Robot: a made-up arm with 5 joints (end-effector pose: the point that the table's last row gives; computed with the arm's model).
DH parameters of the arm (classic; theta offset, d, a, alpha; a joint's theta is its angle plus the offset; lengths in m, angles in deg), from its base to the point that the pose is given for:
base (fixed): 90 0.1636 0.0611 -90
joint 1: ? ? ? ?
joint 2: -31.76 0.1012 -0.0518 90
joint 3: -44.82 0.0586 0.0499 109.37
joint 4: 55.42 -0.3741 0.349 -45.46
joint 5: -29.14 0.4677 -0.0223 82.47
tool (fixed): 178.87 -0.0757 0 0
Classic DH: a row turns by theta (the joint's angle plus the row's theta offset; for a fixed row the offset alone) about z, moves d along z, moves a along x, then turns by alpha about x.
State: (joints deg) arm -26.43 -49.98 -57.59 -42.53 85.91
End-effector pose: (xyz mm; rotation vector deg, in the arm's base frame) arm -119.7 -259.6 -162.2 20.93 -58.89 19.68
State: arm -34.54 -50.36 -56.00 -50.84 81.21
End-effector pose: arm -181.1 -198.3 -181.2 23.32 -50.65 9.68
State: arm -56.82 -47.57 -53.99 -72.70 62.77
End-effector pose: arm -326.4 -3.6 -156.9 40.20 -16.18 -9.27
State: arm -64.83 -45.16 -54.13 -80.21 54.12
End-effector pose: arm -369.8 55.2 -115.4 49.32 -0.10 -11.12
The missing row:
joint 1: -31.76 0 0.0272 180
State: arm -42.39 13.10 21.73 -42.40 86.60
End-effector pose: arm -53.8 522.9 50.5 31.92 -44.09 -91.53
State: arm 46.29 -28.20 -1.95 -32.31 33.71
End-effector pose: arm -81.8 -421.8 -26.9 -47.38 -46.13 -2.63
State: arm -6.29 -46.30 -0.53 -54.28 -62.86
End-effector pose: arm -268.4 2.8 -287.5 23.57 61.28 -42.16
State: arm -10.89 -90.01 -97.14 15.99 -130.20
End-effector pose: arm 272.9 -423.9 156.1 -125.73 120.38 1.89
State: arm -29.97 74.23 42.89 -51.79 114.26
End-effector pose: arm 20.4 387.0 521.9 19.67 4.62 -117.81
